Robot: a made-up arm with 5 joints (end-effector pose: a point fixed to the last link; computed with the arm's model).
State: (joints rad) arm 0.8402 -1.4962 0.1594 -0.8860 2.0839
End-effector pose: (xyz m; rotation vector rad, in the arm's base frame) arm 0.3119 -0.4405 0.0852 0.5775 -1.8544 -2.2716
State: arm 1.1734 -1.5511 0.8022 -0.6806 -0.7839
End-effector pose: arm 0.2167 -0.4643 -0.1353 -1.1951 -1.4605 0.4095
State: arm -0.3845 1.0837 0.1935 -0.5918 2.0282
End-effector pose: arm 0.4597 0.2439 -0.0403 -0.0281 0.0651 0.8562
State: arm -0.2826 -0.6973 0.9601 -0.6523 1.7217
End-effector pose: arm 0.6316 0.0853 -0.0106 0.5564 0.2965 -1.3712
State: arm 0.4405 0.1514 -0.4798 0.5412 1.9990
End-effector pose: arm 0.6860 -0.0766 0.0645 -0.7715 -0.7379 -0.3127
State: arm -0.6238 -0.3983 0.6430 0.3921 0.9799
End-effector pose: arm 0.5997 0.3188 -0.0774 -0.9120 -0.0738 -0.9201
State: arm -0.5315 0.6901 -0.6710 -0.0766 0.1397
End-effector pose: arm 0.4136 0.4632 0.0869 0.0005 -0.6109 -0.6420
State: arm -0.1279 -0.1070 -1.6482 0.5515 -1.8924
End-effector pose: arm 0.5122 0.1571 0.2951 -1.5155 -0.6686 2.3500
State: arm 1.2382 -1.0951 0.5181 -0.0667 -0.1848
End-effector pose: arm 0.1705 -0.5652 -0.0694 -0.3205 -1.0691 1.5915
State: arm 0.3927 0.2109 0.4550 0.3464 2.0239
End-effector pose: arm 0.6145 -0.1090 -0.0667 -0.5756 0.1372 -0.4405
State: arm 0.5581 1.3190 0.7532 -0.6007 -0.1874
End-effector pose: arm 0.5141 -0.2515 -0.1555 -1.7638 0.2754 -1.9292
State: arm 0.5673 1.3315 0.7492 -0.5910 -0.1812
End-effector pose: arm 0.5114 -0.2530 -0.1566 -1.7688 0.2651 -1.9128
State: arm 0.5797 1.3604 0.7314 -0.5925 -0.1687
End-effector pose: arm 0.5091 -0.2518 -0.1581 -1.7564 0.2578 -1.8803
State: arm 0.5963 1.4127 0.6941 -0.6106 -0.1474
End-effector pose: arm 0.5070 -0.2467 -0.1603 -1.7198 0.2568 -1.8242
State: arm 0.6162 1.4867 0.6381 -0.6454 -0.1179
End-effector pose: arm 0.5040 -0.2368 -0.1627 -1.6608 0.2661 -1.7434
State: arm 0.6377 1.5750 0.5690 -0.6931 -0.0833
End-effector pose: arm 0.4989 -0.2229 -0.1650 -1.5879 0.2888 -1.6435
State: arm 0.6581 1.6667 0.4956 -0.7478 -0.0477
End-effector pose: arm 0.4912 -0.2067 -0.1663 -1.5118 0.3240 -1.5350
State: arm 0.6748 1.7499 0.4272 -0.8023 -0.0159
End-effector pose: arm 0.4821 -0.1908 -0.1664 -1.4424 0.3664 -1.4328
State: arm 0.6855 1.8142 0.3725 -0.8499 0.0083
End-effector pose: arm 0.4740 -0.1775 -0.1654 -1.3875 0.4075 -1.3511
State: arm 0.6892 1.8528 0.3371 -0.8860 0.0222
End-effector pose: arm 0.4693 -0.1684 -0.1642 -1.3510 0.4400 -1.3006
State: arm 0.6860 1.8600 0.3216 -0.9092 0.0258
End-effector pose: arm 0.4700 -0.1635 -0.1629 -1.3297 0.4616 -1.2881
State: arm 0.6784 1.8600 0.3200 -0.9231 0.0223
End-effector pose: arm 0.4719 -0.1613 -0.1624 -1.3260 0.4699 -1.2885
